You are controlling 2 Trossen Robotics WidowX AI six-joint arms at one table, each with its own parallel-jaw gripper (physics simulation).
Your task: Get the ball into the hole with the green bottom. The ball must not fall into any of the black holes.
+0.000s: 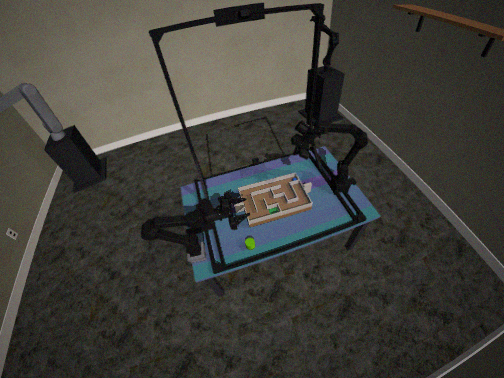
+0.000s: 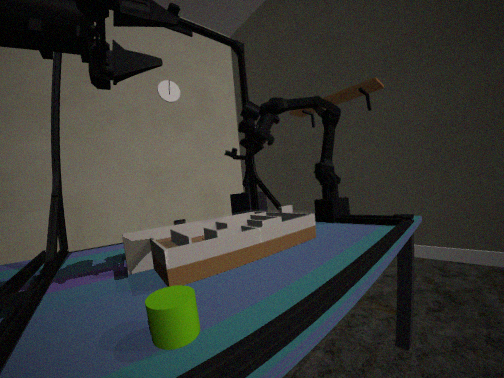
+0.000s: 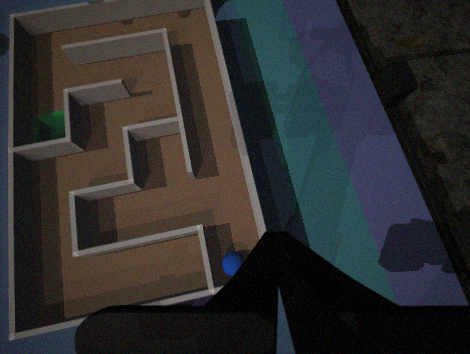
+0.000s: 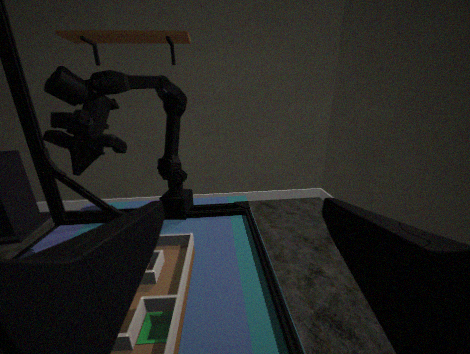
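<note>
The wooden maze board (image 1: 252,219) (image 2: 239,259) (image 3: 174,200) (image 4: 185,260) with white walls lies on the table. The small blue ball (image 1: 294,179) (image 3: 232,263) sits in the maze's corner at the end away from my right arm. The green-bottomed hole (image 1: 273,210) (image 3: 60,124) (image 4: 153,327) is near the maze's front edge. My left gripper (image 1: 297,147) (image 2: 250,148) (image 3: 274,241) (image 4: 76,175) is shut and empty, hanging high above the ball's corner. My right gripper (image 1: 243,209) (image 4: 243,207) is open and empty, just beyond the maze's other end. No black holes are clear to me.
A bright green cylinder (image 1: 250,243) (image 2: 172,316) stands on the table (image 1: 307,221) (image 2: 288,270) in front of the maze. A black frame (image 1: 288,245) runs along the table's edges. White handle blocks (image 1: 307,186) (image 2: 136,251) stick out from the maze's ends.
</note>
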